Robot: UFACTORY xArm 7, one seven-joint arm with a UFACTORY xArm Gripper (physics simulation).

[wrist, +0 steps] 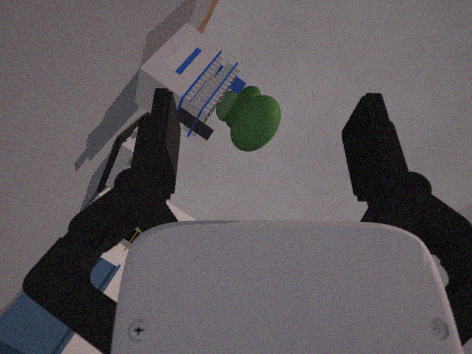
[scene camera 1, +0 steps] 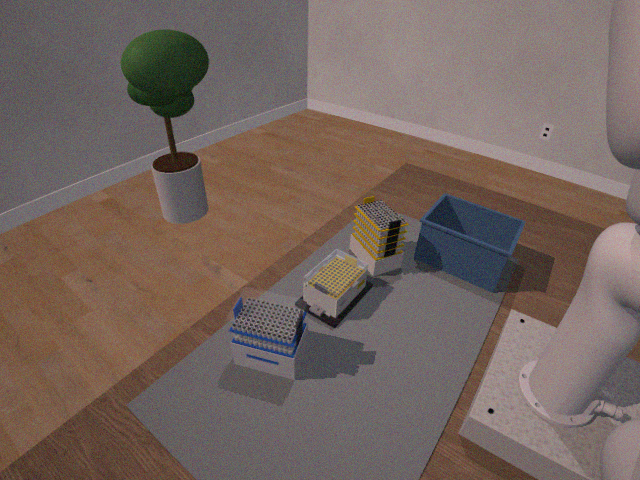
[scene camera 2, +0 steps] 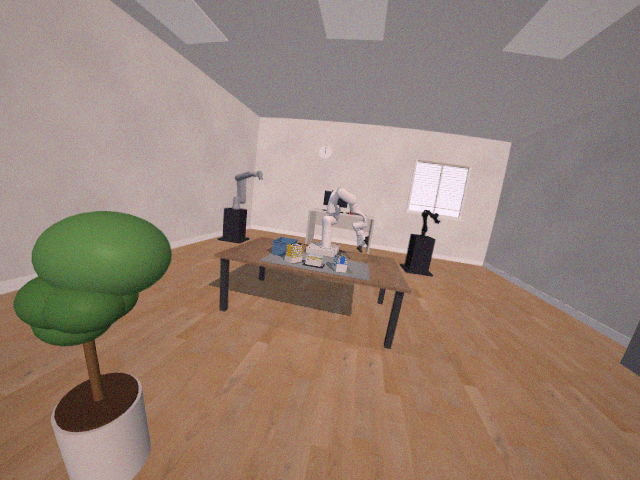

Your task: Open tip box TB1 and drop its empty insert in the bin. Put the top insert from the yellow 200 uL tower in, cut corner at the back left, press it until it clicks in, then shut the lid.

Scene:
same spot on grey mat: [wrist: 76, 76] = [scene camera 1: 343, 440]

